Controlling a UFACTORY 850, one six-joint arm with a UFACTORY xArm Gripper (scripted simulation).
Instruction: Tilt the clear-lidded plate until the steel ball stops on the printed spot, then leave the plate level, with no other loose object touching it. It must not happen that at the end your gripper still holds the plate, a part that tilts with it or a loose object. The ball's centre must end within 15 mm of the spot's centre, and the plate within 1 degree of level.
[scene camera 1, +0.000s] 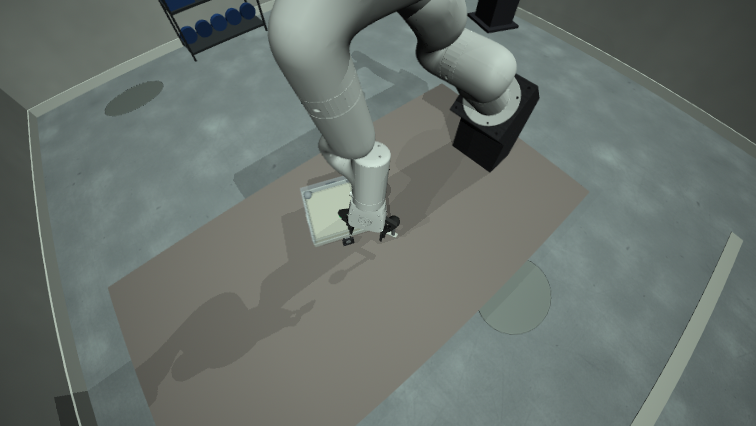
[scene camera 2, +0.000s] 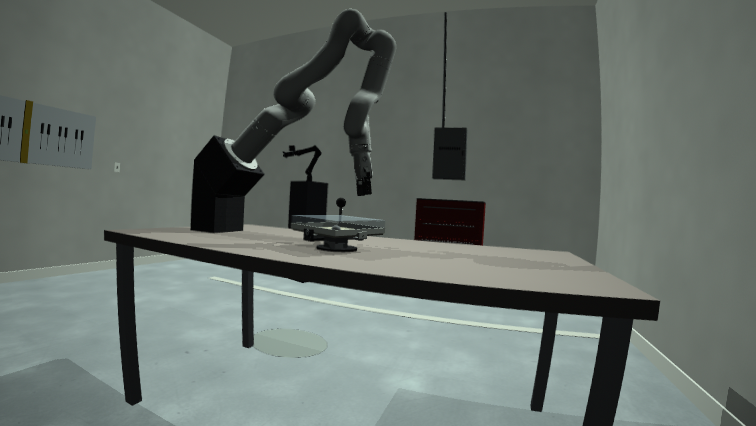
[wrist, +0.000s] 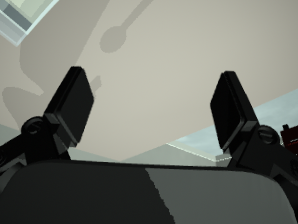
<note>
In view: the gripper (scene camera 1: 366, 233) and a clear-lidded plate (scene camera 1: 322, 201).
The gripper also shows in the wrist view (wrist: 151, 85). The clear-lidded plate also shows in scene camera 2 (scene camera 2: 336, 230).
</note>
